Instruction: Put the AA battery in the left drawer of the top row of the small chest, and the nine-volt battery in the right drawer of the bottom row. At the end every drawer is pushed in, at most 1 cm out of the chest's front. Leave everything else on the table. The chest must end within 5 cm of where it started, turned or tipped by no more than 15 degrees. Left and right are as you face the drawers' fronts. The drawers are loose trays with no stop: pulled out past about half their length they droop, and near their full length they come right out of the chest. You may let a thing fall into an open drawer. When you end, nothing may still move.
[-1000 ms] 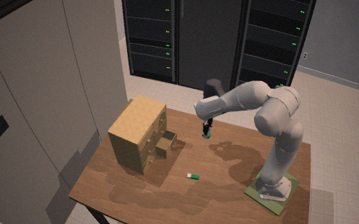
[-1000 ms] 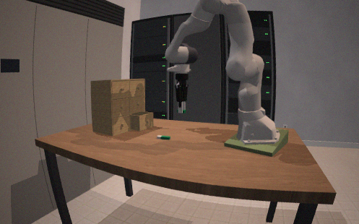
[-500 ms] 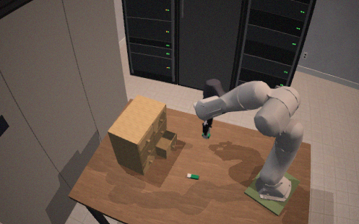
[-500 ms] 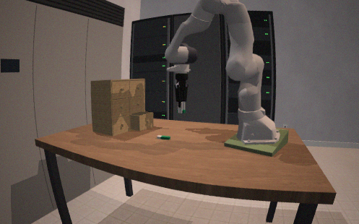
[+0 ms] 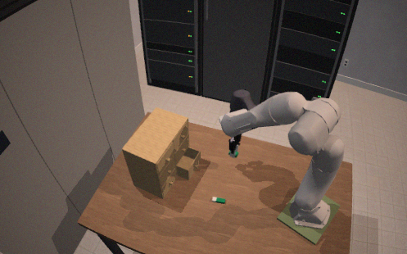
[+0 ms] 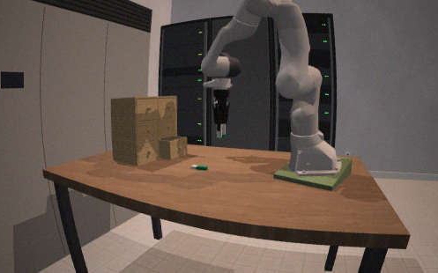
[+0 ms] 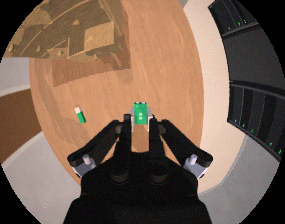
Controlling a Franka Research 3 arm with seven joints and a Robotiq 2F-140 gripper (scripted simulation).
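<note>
Right now the nine-volt battery is 1 cm ahead of my hand and 2 cm below it. The rest, counted from my hand: white-and-green cylinder: 4 cm behind, 24 cm to the left, 13 cm below; AA battery: 28 cm ahead, 27 cm to the left, 8 cm above.
</note>
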